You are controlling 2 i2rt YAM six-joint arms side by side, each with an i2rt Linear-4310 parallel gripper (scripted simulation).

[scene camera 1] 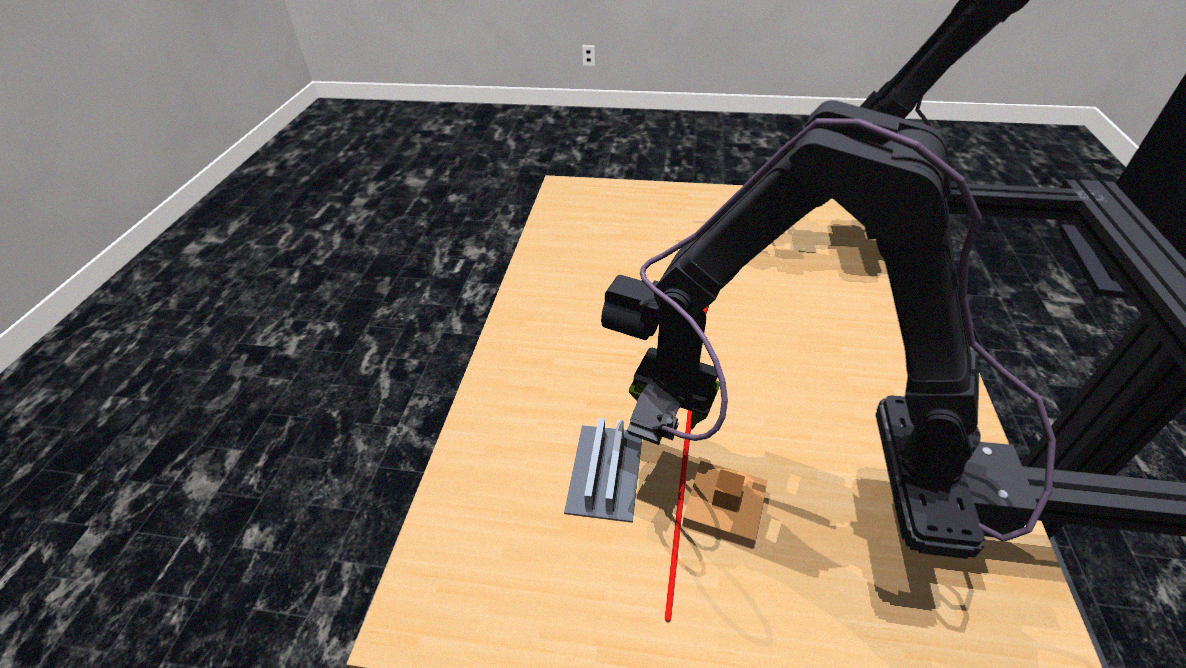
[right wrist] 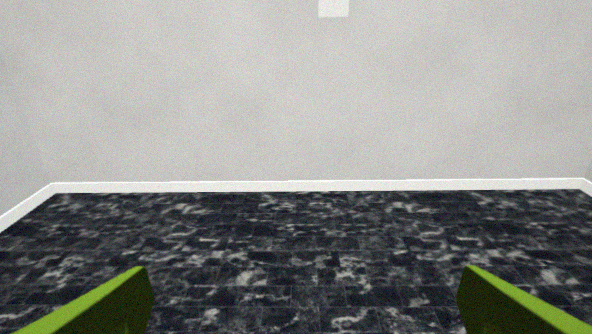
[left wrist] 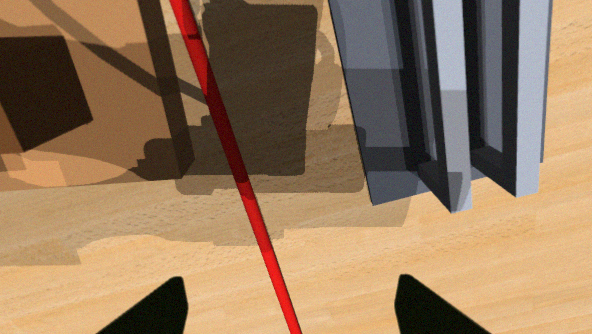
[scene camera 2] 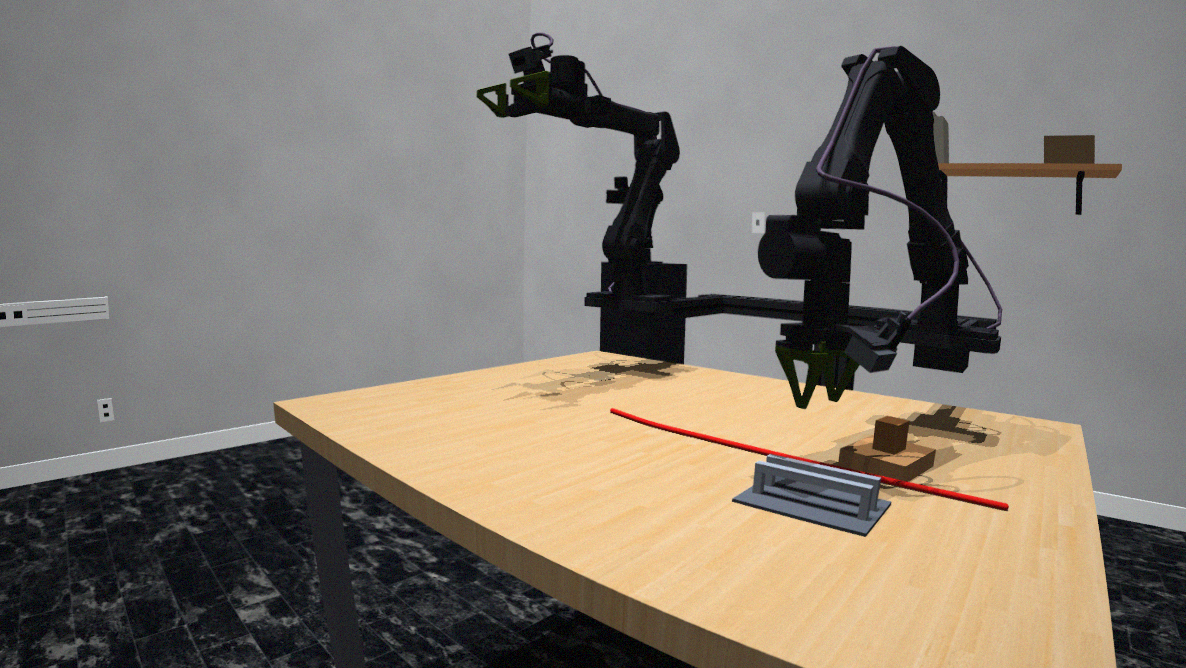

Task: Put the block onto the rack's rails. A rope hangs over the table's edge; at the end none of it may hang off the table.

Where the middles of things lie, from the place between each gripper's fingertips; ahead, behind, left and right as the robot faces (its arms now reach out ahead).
Labels:
My left gripper (scene camera 2: 817, 404) is now 9 cm past the brown block (scene camera 1: 712, 507), 7 cm to the right of it and 7 cm above it. From my left hand the other things lie so: grey rack (scene camera 2: 826, 507): 9 cm ahead, 5 cm to the left, 8 cm below.
Right now the grey rack is 64 cm to the left of my right hand (scene camera 2: 493, 88), 55 cm below it and 2 cm ahead of it. Round my right hand: brown block (67 cm to the left, 54 cm below, 17 cm behind).

